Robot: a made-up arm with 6 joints. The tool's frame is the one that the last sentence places.
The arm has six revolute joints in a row. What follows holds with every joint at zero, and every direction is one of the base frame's. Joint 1 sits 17 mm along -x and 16 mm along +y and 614 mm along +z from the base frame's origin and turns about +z. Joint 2 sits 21 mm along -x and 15 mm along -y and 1 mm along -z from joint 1 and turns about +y. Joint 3 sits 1 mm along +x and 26 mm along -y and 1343 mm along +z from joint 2 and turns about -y. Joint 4 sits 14 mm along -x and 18 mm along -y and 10 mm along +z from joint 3 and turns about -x. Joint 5 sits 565 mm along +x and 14 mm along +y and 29 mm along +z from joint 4 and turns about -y. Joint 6 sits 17 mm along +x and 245 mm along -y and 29 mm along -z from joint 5 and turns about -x. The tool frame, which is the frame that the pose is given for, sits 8 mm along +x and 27 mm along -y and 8 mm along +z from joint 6; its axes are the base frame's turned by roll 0, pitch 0 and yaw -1.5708 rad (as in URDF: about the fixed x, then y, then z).
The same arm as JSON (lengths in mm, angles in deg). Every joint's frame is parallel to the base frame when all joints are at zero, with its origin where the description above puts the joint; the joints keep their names.
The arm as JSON. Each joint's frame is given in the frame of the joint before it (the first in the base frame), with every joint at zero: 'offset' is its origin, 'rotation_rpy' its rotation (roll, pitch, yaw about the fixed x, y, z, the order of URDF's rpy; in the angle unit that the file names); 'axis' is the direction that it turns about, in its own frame. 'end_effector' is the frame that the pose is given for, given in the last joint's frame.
{
  "length_unit": "mm",
  "angle_unit": "deg",
  "chain": [
    {
      "id": "joint 1",
      "offset": [
        -17.0,
        16.0,
        614.0
      ],
      "rotation_rpy": [
        0.0,
        0.0,
        0.0
      ],
      "axis": [
        0.0,
        0.0,
        1.0
      ]
    },
    {
      "id": "joint 2",
      "offset": [
        -21.0,
        -15.0,
        -1.0
      ],
      "rotation_rpy": [
        0.0,
        0.0,
        0.0
      ],
      "axis": [
        0.0,
        1.0,
        0.0
      ]
    },
    {
      "id": "joint 3",
      "offset": [
        1.0,
        -26.0,
        1343.0
      ],
      "rotation_rpy": [
        0.0,
        0.0,
        0.0
      ],
      "axis": [
        0.0,
        -1.0,
        0.0
      ]
    },
    {
      "id": "joint 4",
      "offset": [
        -14.0,
        -18.0,
        10.0
      ],
      "rotation_rpy": [
        0.0,
        0.0,
        0.0
      ],
      "axis": [
        -1.0,
        0.0,
        0.0
      ]
    },
    {
      "id": "joint 5",
      "offset": [
        565.0,
        14.0,
        29.0
      ],
      "rotation_rpy": [
        0.0,
        0.0,
        0.0
      ],
      "axis": [
        0.0,
        -1.0,
        0.0
      ]
    },
    {
      "id": "joint 6",
      "offset": [
        17.0,
        -245.0,
        -29.0
      ],
      "rotation_rpy": [
        0.0,
        0.0,
        0.0
      ],
      "axis": [
        -1.0,
        0.0,
        0.0
      ]
    }
  ],
  "end_effector": {
    "offset": [
      8.0,
      -27.0,
      8.0
    ],
    "rotation_rpy": [
      0.0,
      0.0,
      -90.0
    ]
  }
}

